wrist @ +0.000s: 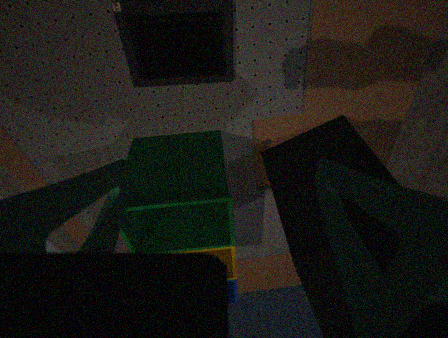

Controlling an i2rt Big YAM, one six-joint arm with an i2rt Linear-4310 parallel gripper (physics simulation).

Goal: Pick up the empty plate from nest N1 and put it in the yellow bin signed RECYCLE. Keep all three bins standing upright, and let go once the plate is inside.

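Places are measured from the arm's base along level axes (x ahead, y left, z up), in millimetres.
Pixels of known places: gripper, fingertip midpoint: (223, 170).
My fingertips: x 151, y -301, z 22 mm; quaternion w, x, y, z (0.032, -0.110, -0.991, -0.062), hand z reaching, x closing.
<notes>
Behind a point stands the place of what it marks.
My gripper (223, 170) {x 151, y -301, z 22 mm} is open, with nothing between its two dark green fingers, one at the left and one at the right. A dark rectangular nest (184, 82) {x 208, y -219, z -296 mm} with a black inside lies on the perforated board at the top of the view. The small label at its upper left corner is cut off and unreadable, and it is too dark to tell whether a plate lies in it. A narrow part of the yellow bin (228, 257) {x 220, y 138, z -175 mm} shows below the green bin (180, 225) {x 283, y -4, z -178 mm}; the rest is hidden. No sign on it is readable.
A sliver of a blue bin (232, 290) {x 238, y 267, z -156 mm} shows below the yellow one. The green bin stands upright between the fingers in the view. A large black block (295, 170) {x 50, y -31, z -230 mm} is partly behind the right finger. A black shape covers the lower left. The perforated board (270, 60) {x 64, y -215, z -307 mm} is grey.
</notes>
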